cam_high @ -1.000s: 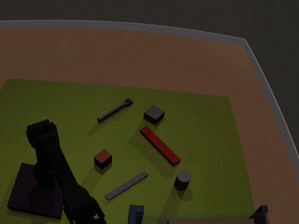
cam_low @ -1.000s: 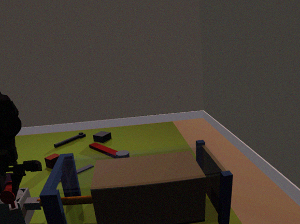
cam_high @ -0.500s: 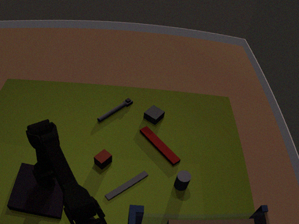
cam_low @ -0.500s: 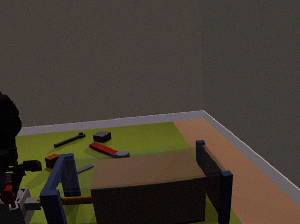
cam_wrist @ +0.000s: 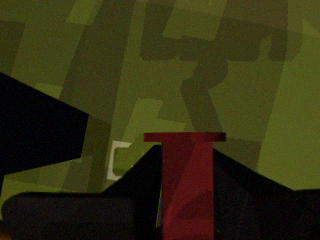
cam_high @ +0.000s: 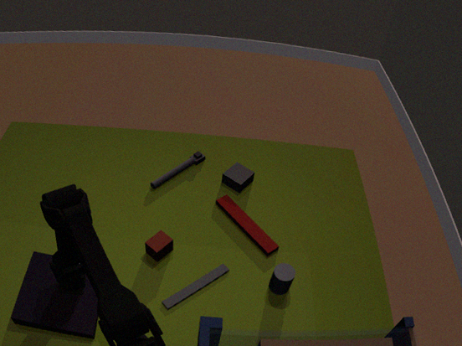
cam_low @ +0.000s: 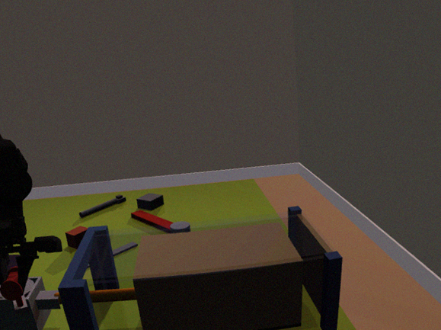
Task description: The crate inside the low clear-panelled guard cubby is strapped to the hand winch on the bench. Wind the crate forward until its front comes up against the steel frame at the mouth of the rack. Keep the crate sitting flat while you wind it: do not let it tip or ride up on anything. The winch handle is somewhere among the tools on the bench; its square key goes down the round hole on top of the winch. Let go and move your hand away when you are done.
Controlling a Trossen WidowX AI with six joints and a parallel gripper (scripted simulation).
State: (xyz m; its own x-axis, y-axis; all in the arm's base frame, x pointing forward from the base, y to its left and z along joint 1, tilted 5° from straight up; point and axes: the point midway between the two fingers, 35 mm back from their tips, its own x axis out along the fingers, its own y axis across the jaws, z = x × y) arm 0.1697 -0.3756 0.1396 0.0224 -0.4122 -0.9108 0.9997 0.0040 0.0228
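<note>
The red crank grip is 20 mm to the left of my gripper tip. Also, from my gripper tip: winch handle 50 mm to the left, 30 mm below, 10 mm behind; then blue steel frame 120 mm ahead, 90 mm to the left, 30 mm below; then grey winch 100 mm to the left, 100 mm below, 50 mm behind.
</note>
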